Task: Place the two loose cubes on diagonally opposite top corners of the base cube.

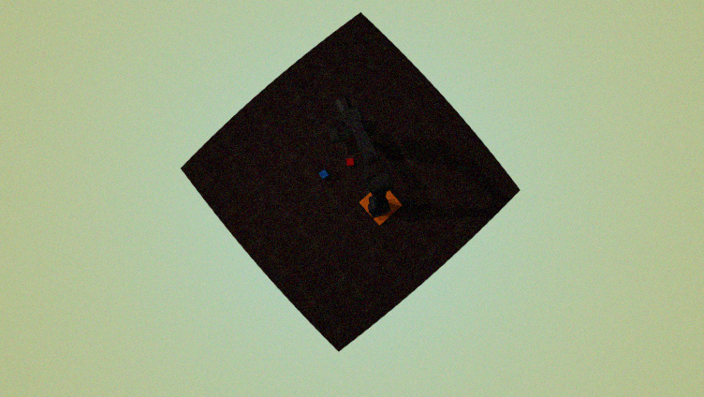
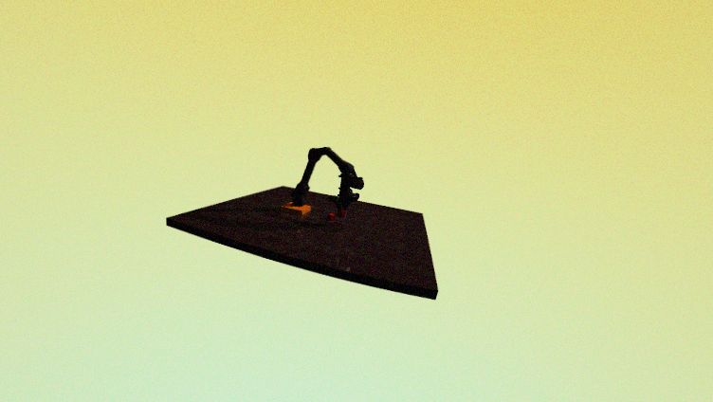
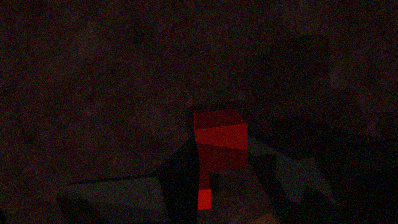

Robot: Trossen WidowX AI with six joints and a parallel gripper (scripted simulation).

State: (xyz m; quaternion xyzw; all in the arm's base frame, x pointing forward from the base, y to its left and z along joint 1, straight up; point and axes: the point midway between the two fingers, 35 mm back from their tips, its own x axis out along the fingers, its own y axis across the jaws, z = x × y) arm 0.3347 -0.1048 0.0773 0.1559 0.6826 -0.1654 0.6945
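The blue cube is 210 mm to the left of my gripper tip, 60 mm below it and 50 mm behind it.
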